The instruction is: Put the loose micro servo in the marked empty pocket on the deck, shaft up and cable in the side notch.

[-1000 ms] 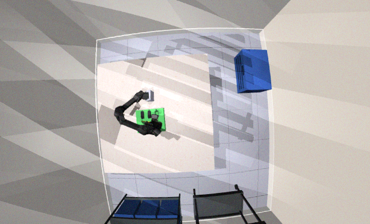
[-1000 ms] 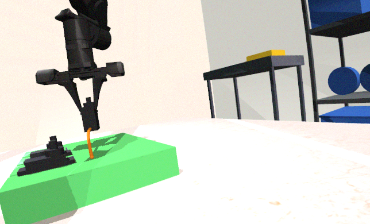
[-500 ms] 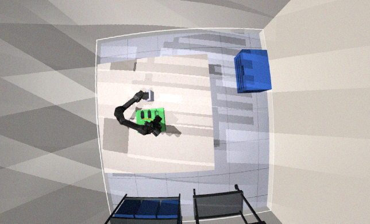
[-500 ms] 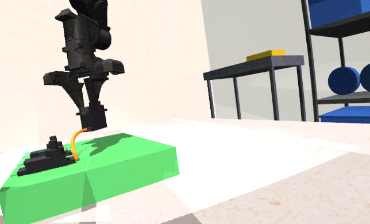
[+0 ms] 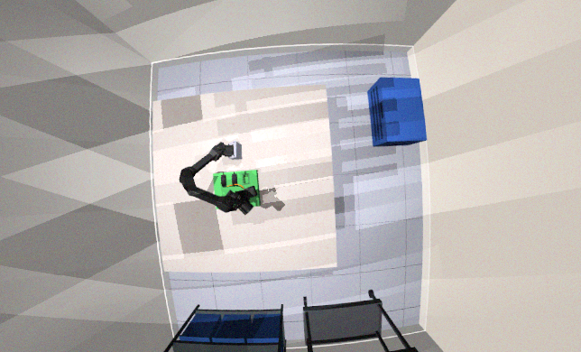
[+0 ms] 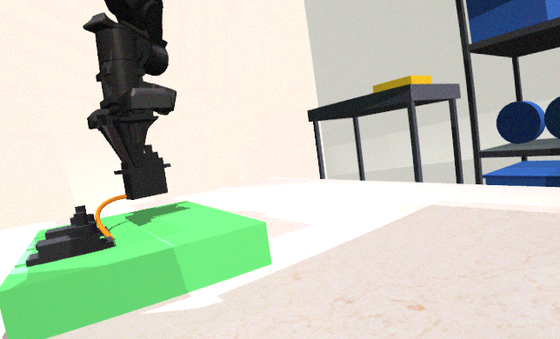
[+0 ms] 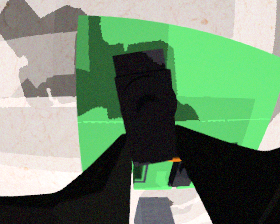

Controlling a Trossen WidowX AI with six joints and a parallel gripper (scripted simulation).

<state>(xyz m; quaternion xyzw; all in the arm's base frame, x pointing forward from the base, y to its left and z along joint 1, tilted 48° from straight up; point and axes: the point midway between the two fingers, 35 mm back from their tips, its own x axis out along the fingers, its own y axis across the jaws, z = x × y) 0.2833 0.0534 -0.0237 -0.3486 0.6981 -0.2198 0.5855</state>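
The green deck is 10 cm below my gripper tip, 7 cm to the right of it and 1 cm ahead of it.
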